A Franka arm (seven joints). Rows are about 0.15 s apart.
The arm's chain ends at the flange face. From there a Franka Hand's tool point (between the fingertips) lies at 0.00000 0.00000 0.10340 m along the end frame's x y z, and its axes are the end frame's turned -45 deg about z.
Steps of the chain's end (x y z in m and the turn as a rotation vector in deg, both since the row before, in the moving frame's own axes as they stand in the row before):
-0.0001 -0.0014 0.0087 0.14 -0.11 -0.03
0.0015 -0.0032 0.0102 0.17 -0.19 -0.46
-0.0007 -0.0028 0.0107 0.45 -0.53 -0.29
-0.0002 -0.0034 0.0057 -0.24 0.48 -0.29
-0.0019 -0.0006 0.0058 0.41 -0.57 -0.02
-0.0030 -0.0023 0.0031 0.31 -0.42 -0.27
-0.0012 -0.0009 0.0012 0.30 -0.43 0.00
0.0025 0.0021 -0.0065 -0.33 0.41 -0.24
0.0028 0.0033 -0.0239 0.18 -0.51 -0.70
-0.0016 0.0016 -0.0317 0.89 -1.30 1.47
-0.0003 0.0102 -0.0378 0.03 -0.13 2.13
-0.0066 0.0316 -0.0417 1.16 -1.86 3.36
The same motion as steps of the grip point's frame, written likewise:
0.0010 -0.0014 0.0087 0.18 0.02 -0.03
0.0033 -0.0017 0.0102 0.25 -0.01 -0.46
0.0014 -0.0037 0.0107 0.69 -0.06 -0.29
0.0026 -0.0016 0.0057 -0.51 0.17 -0.29
-0.0011 -0.0030 0.0058 0.69 -0.11 -0.02
-0.0006 -0.0047 0.0031 0.52 -0.08 -0.27
-0.0004 -0.0024 0.0012 0.52 -0.09 0.00
0.0004 0.0042 -0.0065 -0.52 0.06 -0.24
-0.0008 0.0034 -0.0239 0.49 -0.23 -0.70
-0.0027 -0.0028 -0.0317 1.55 -0.29 1.47
-0.0075 0.0068 -0.0378 0.11 -0.07 2.13
-0.0278 0.0138 -0.0418 2.14 -0.49 3.36

